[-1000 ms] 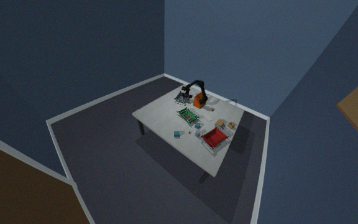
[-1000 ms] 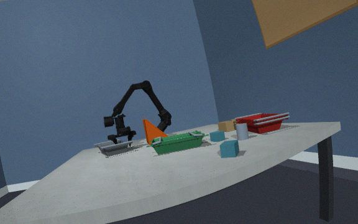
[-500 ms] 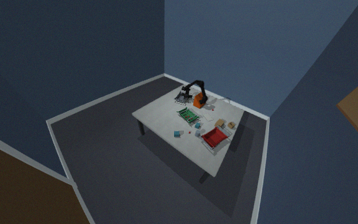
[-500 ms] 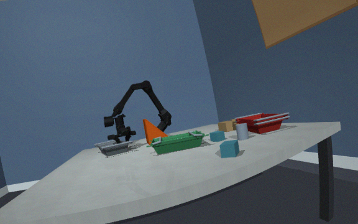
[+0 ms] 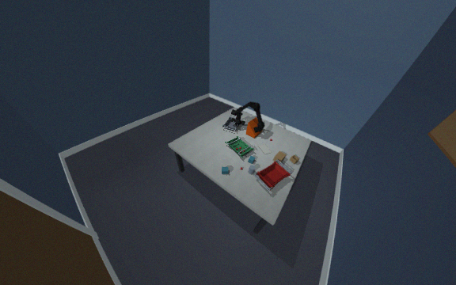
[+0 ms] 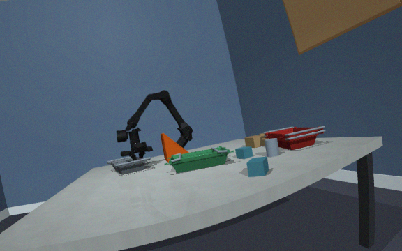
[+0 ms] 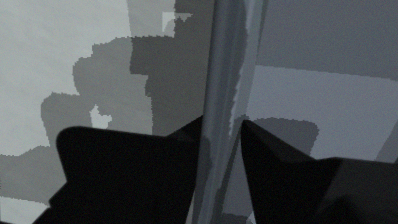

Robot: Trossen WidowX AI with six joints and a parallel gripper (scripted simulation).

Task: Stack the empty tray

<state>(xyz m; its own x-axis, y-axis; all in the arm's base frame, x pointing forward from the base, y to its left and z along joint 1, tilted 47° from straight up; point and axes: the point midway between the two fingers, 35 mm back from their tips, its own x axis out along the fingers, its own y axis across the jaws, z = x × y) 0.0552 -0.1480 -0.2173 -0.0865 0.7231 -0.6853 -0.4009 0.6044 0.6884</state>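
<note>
The grey tray lies 30 mm ahead of my gripper tip, 60 mm to the right of it and 30 mm above it. Also, from my gripper tip: white sheet: 70 mm ahead, 510 mm to the left, 10 mm below; then brown box: 90 mm ahead, 700 mm to the left, 20 mm above; then grey cylinder: 460 mm ahead, 600 mm to the left, 20 mm above.
</note>
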